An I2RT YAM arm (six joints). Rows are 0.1 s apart.
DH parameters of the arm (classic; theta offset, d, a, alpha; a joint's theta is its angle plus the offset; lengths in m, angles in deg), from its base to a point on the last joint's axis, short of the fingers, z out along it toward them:
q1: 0 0.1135 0.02 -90
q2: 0 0 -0.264 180
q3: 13.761 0 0.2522 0
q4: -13.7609 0 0.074 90
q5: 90 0 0 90
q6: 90 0.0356 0 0
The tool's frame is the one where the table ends.
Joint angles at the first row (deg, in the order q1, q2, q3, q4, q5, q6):
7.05 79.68 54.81 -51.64 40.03 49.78
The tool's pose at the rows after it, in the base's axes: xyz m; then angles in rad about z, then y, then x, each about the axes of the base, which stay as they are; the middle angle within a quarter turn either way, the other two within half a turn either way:
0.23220, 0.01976, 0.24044, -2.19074, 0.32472, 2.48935
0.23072, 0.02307, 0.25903, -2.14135, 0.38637, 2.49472
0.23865, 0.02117, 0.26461, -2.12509, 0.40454, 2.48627
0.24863, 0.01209, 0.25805, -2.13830, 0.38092, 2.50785
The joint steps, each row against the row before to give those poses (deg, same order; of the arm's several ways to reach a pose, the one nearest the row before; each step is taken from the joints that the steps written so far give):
3.28 -4.11 0.02 -1.99 -1.49 3.19
0.85 -2.10 2.27 -0.52 -0.17 1.18
-0.81 0.99 1.68 1.27 0.09 -1.07
-2.71 2.12 0.22 1.99 -1.99 -2.34

